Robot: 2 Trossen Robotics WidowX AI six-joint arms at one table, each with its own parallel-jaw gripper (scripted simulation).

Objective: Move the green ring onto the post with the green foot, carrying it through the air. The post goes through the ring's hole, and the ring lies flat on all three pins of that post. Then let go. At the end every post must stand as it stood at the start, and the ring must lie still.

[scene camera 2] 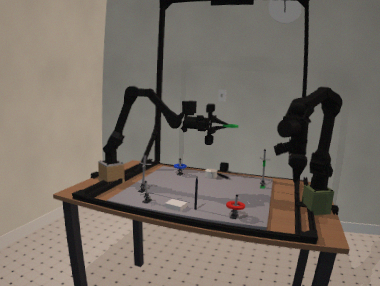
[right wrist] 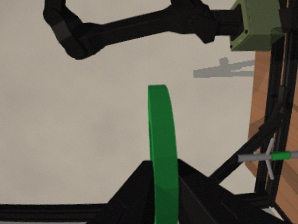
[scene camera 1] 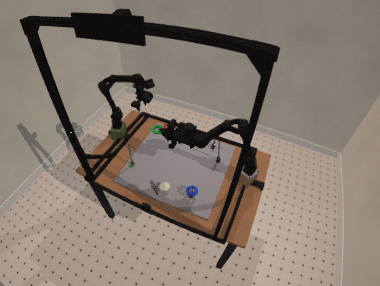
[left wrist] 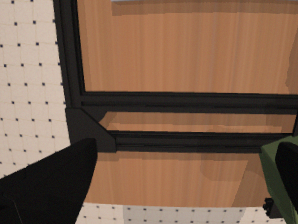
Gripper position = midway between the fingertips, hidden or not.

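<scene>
My left gripper is visible in the left wrist view (left wrist: 187,150) and also in scene camera 2 (scene camera 2: 294,178); my right gripper (right wrist: 161,168) is visible as well.
</scene>
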